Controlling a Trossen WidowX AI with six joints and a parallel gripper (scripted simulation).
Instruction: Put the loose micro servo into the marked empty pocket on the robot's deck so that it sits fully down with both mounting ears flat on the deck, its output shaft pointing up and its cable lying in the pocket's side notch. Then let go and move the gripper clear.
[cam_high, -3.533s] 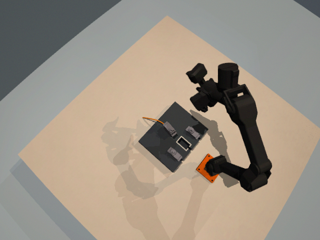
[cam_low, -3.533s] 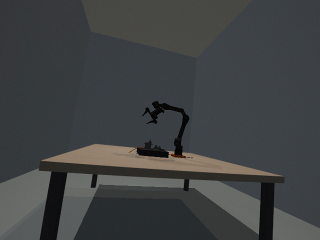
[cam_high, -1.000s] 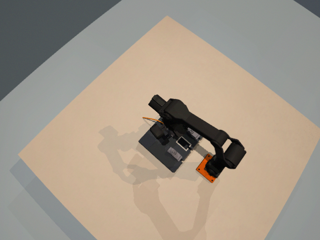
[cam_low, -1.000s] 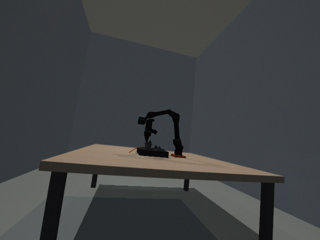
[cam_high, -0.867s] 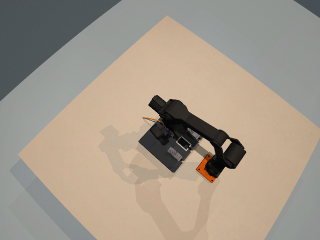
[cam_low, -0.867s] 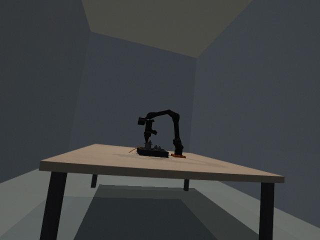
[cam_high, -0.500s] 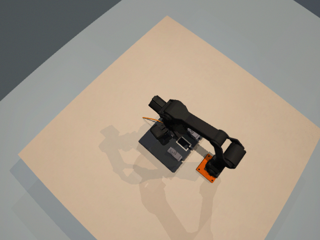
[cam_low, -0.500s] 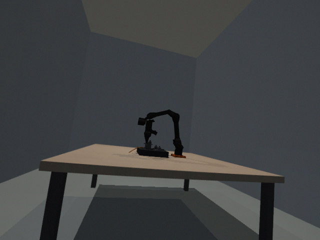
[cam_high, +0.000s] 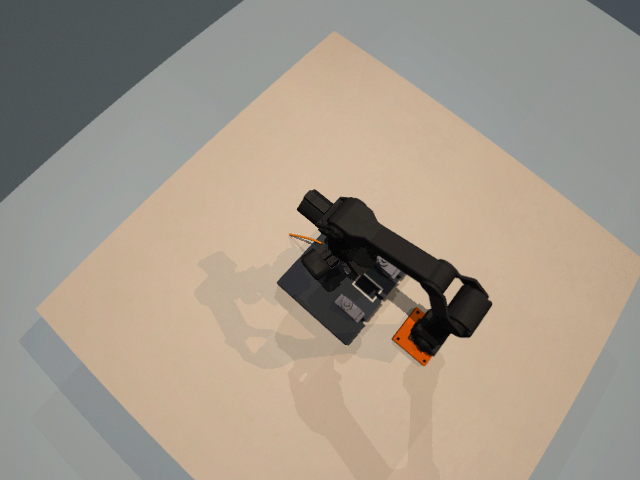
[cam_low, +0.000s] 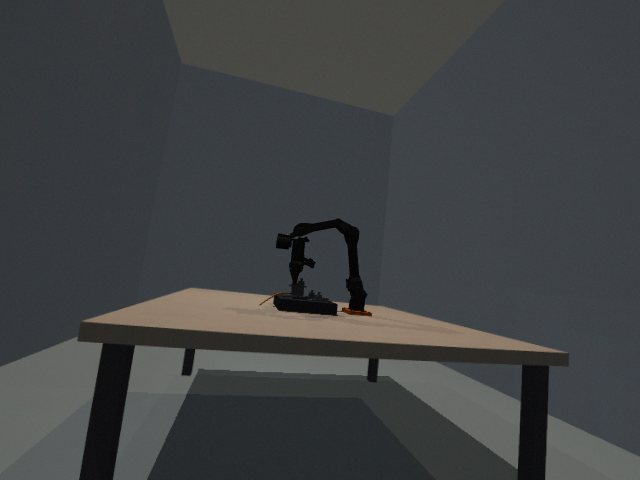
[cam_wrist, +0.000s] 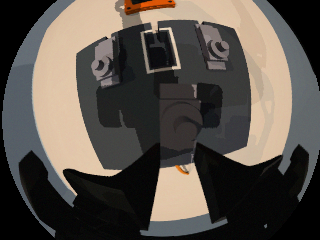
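Right now the deck is 80 mm below my gripper tip.
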